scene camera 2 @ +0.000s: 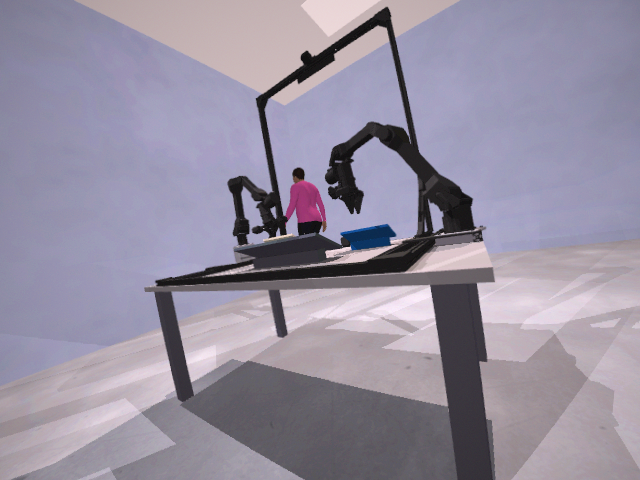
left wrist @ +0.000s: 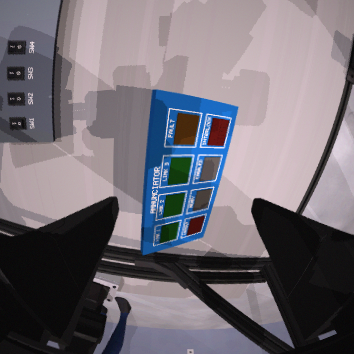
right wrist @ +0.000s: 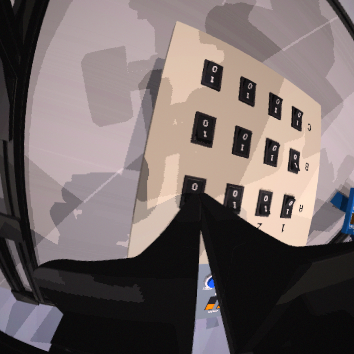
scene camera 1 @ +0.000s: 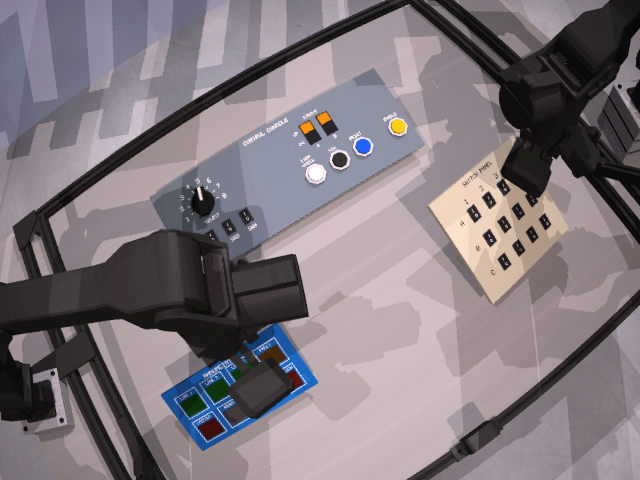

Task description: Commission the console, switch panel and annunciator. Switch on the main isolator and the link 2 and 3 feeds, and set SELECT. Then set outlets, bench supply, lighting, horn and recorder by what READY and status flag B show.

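Frame: origin at the left arm's base, x ahead, y left, z up, level; metres.
Seen in the pictures: left gripper, between the fingertips: (scene camera 2: 355, 213) (left wrist: 185, 204) (scene camera 1: 236, 358); right gripper, between the fingertips: (right wrist: 197, 199); left arm's base, origin of its link: (scene camera 2: 460, 230) (left wrist: 95, 288) (scene camera 1: 39, 401); right arm's base, origin of its link: (scene camera 2: 243, 245).
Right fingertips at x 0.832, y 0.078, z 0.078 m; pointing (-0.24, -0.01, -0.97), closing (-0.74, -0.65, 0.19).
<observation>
Offsets run from my right fingertips to a thing's top centre. "spot": to the spot under its first point.
The grey console {spot: dx -0.329, dy +0.133, dz -0.044 m} (scene camera 1: 279, 180) (scene camera 2: 289, 245) has its SELECT knob {dx -0.446, dy +0.131, dz -0.005 m} (scene camera 1: 202, 201) pointing at 5. Both status flags, A {spot: dx -0.262, dy +0.187, dz -0.028 m} (scene camera 1: 310, 132) and B {spot: dx -0.232, dy +0.196, dz -0.028 m} (scene camera 1: 327, 122), show orange in their upper halves. The blue annunciator {dx -0.476, dy -0.137, dz -0.023 m} (scene camera 1: 170, 395) (scene camera 2: 369, 235) (left wrist: 192, 103) has dull green LINK lamps and a grey READY lamp {spot: dx -0.487, dy -0.179, dz -0.058 m} (left wrist: 202, 199). My left gripper (left wrist: 185, 204) (scene camera 2: 355, 210) is open and empty, above the annunciator, partly covering it in scene camera 1. My right gripper (right wrist: 197, 199) is shut and empty over the cream switch panel (right wrist: 172, 65) (scene camera 1: 488, 289); its tips partly hide the row A, column 4 rocker {spot: dx +0.000, dy -0.002, dz -0.011 m} (right wrist: 194, 186).
The console's white {dx -0.275, dy +0.125, dz -0.038 m} (scene camera 1: 315, 173), black {dx -0.234, dy +0.135, dz -0.038 m} (scene camera 1: 339, 159), blue {dx -0.193, dy +0.146, dz -0.038 m} (scene camera 1: 362, 146) and yellow {dx -0.129, dy +0.161, dz -0.038 m} (scene camera 1: 398, 126) buttons lie along its right half. My left arm partly covers its SW rockers in scene camera 1. Black rails (scene camera 1: 227, 93) edge the table. A person in pink (scene camera 2: 307, 201) stands behind it.
</observation>
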